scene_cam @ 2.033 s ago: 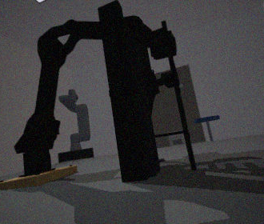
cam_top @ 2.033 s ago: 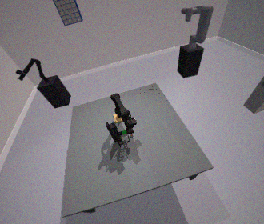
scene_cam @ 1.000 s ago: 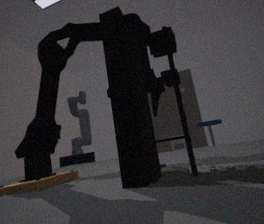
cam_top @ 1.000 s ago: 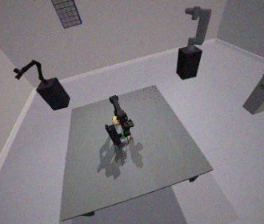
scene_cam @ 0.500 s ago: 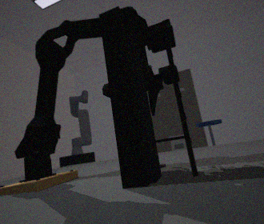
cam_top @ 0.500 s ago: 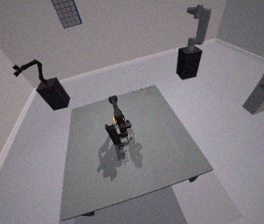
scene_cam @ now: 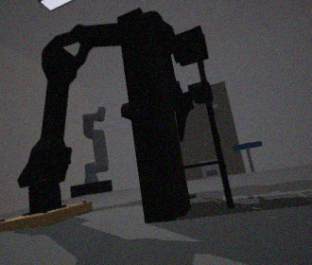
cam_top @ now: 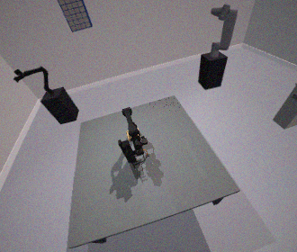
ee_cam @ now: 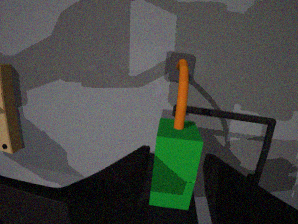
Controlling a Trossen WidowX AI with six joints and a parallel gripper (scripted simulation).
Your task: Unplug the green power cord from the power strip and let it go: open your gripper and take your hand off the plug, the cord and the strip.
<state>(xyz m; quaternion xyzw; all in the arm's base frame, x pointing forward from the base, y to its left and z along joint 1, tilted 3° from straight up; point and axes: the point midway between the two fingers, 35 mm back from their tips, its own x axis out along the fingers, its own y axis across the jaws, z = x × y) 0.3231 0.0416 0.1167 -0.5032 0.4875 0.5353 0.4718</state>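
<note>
The green plug is 30 mm to the right of my gripper tip.
</note>
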